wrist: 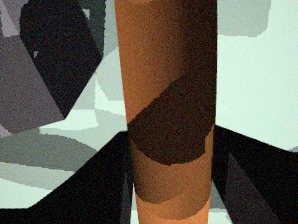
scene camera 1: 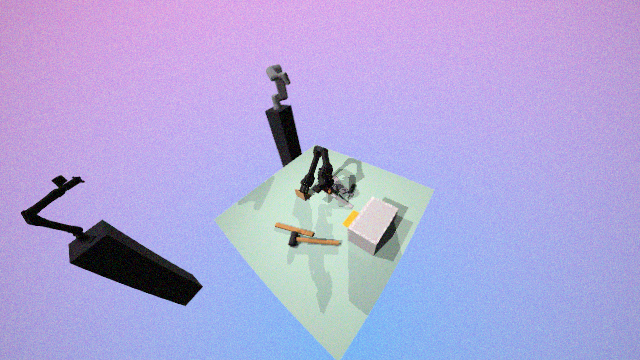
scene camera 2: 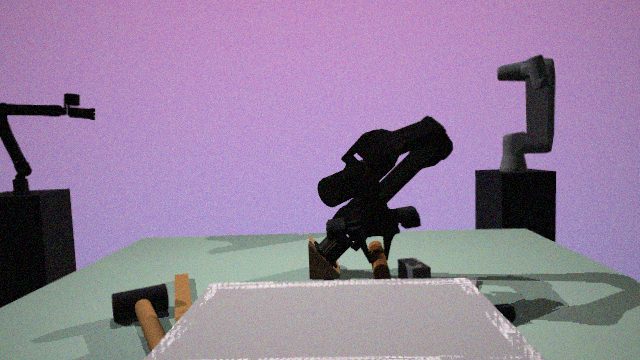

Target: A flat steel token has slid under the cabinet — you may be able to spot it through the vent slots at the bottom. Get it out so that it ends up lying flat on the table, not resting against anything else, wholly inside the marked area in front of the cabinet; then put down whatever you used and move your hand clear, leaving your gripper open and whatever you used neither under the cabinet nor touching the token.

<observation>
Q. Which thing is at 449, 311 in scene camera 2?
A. A white cabinet.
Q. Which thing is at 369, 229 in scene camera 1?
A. A white cabinet.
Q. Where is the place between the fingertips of the gripper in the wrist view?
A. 165, 136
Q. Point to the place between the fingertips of the gripper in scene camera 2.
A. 378, 261
</observation>
